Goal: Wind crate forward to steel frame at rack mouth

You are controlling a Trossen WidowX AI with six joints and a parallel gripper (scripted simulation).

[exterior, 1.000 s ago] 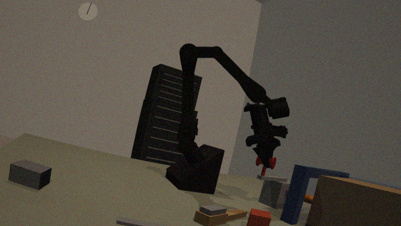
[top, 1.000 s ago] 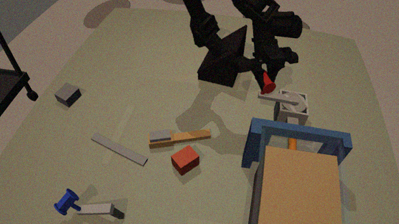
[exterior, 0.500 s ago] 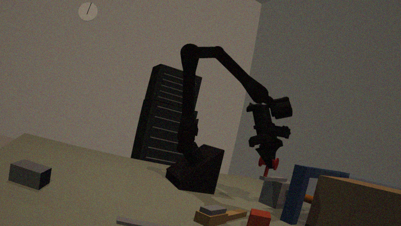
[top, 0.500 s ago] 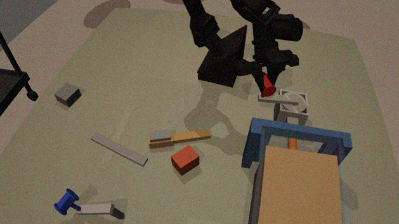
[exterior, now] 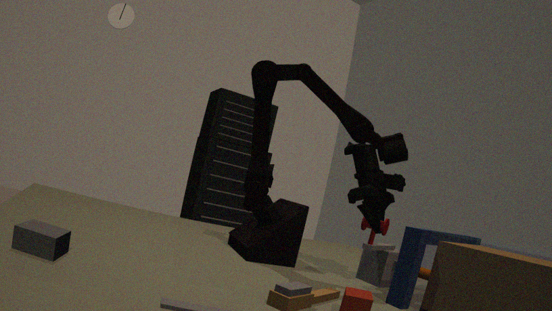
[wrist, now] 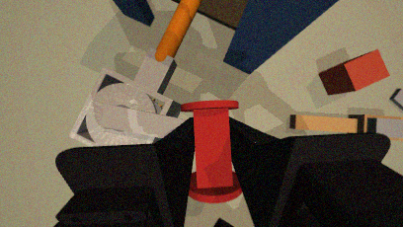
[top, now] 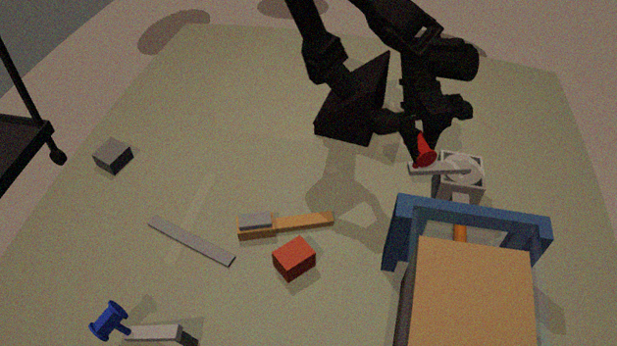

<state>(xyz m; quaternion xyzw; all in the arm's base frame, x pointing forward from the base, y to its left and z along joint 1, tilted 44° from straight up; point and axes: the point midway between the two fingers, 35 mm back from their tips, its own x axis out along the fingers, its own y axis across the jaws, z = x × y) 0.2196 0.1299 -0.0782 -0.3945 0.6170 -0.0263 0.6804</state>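
Now: gripper tip 20 mm past the red-knobbed winch handle, 30 mm to the right of it and 30 mm above it. From my gripper tip the other things lie so: grey winch (50 mm behind, 80 mm to the left, 100 mm below); then wooden brush (90 mm ahead, 240 mm to the right, 110 mm below); then red knob (10 mm behind, 10 mm to the right).
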